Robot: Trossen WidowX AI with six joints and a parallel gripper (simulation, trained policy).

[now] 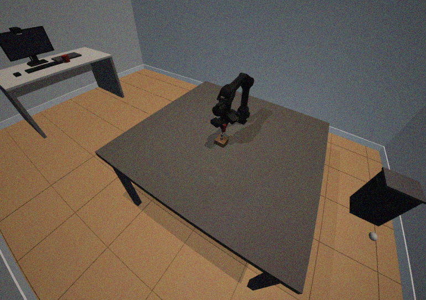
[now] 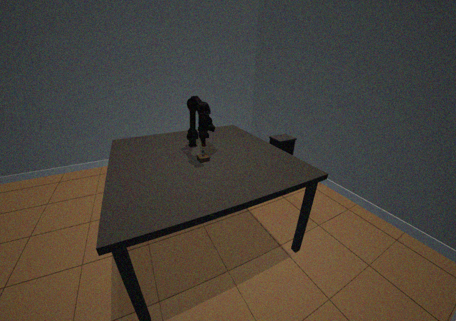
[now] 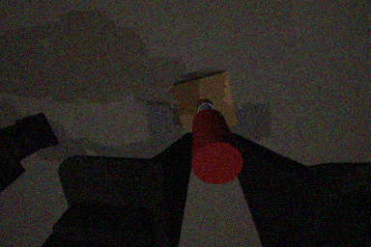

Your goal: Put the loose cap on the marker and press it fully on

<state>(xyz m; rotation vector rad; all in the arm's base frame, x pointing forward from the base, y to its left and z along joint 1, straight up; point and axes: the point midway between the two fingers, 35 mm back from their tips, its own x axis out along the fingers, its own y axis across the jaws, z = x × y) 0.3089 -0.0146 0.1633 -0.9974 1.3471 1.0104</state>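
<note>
Now: gripper tip 11 cm above the brown holder block. From my gripper tip the other things lie so: red cap 1 cm above.
</note>
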